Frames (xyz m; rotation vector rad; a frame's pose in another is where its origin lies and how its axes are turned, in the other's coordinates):
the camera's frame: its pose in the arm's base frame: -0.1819 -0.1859 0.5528 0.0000 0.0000 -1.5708
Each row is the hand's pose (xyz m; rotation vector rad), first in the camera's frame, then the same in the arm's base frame.
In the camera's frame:
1: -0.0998 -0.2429 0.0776 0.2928 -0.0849 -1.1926
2: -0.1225 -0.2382 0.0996 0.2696 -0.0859 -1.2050
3: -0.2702 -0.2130 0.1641 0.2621 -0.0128 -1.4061
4: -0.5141 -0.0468 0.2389 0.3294 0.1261 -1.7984
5: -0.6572 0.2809 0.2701 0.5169 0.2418 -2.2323
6: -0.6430 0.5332 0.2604 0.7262 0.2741 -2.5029
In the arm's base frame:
1: -0.4248 -0.0861 0.6304 0.1946 -0.3536 -2.7464
2: -0.4201 -0.0634 0.6524 0.1724 -0.3335 -2.7611
3: -0.3949 0.0843 0.7169 0.2420 -0.2669 -2.9636
4: -0.2287 0.3282 0.7917 -0.4074 0.1818 2.8663
5: 0.0990 0.4713 0.8229 -0.5541 0.2009 2.3793
6: 0.3513 0.4571 0.8132 -0.6390 0.2888 2.0452

